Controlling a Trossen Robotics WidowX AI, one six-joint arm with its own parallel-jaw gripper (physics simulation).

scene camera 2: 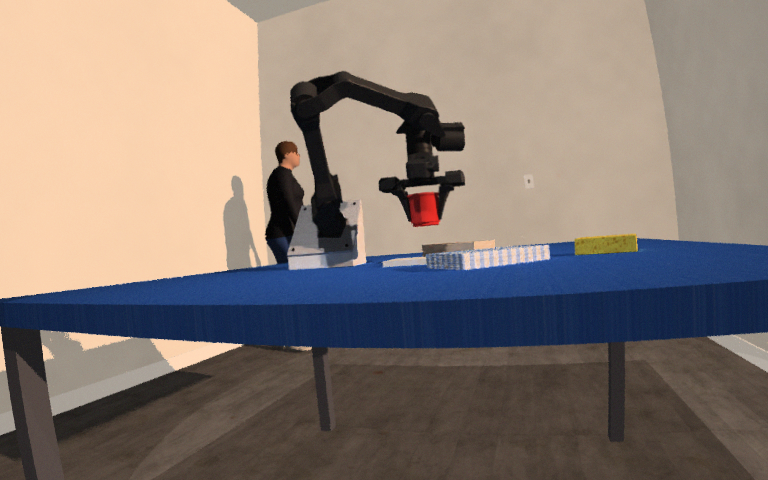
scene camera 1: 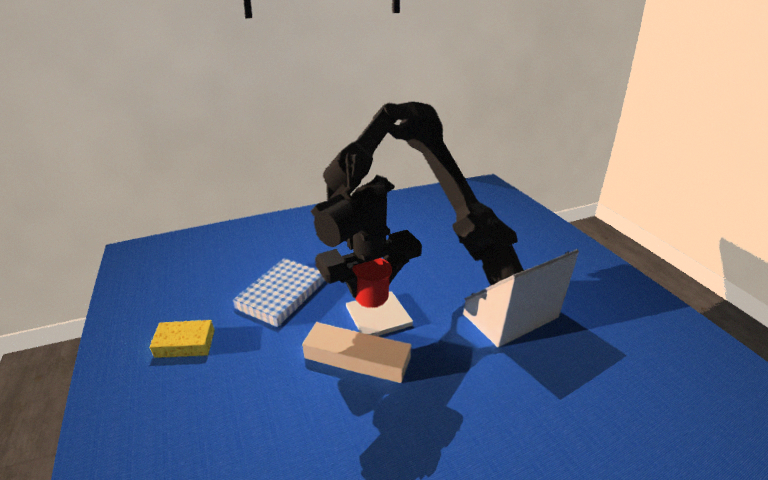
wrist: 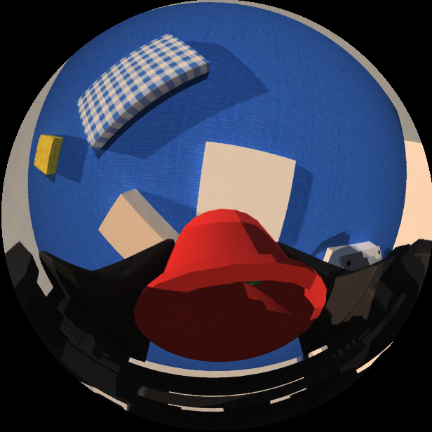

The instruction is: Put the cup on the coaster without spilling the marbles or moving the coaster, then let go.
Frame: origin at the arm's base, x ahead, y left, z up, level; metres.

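Seen in the pictures: gripper, between the fingertips: (scene camera 2: 425, 220) (scene camera 1: 369, 291); arm's base, origin of its link: (scene camera 2: 332, 227) (scene camera 1: 508, 279).
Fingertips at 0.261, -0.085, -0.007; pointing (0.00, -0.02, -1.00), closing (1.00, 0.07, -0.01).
Note:
Offsets run from my fingertips to a thing's middle, as dx, dy, dz.
The red cup {+0.000, +0.008, +0.024} (scene camera 1: 372, 285) (scene camera 2: 424, 208) (wrist: 225, 245) is upright in the air. My gripper (scene camera 1: 374, 283) (scene camera 2: 424, 217) (wrist: 224, 247) is shut on the cup, with a finger on each side. The pale square coaster {-0.028, -0.023, -0.086} (scene camera 1: 382, 321) (scene camera 2: 403, 262) (wrist: 247, 175) lies flat on the table. In scene camera 2 a clear gap shows between the cup's bottom and the coaster's height. In the wrist view the cup overlaps the coaster's near edge. A bit of a green marble (wrist: 254, 283) shows inside the cup; the rest of the inside is dark or hidden.
A tan block {+0.055, +0.069, -0.073} (scene camera 1: 353, 350) (scene camera 2: 447, 247) (wrist: 132, 225) lies close beside the coaster. A blue-and-white checkered slab {+0.142, -0.173, -0.079} (scene camera 1: 277, 291) (scene camera 2: 504, 257) (wrist: 145, 82) and a yellow sponge {+0.362, -0.091, -0.077} (scene camera 1: 181, 337) (scene camera 2: 606, 244) (wrist: 47, 154) lie farther off. A person (scene camera 2: 283, 198) stands behind the arm's pale base (scene camera 1: 529, 302).

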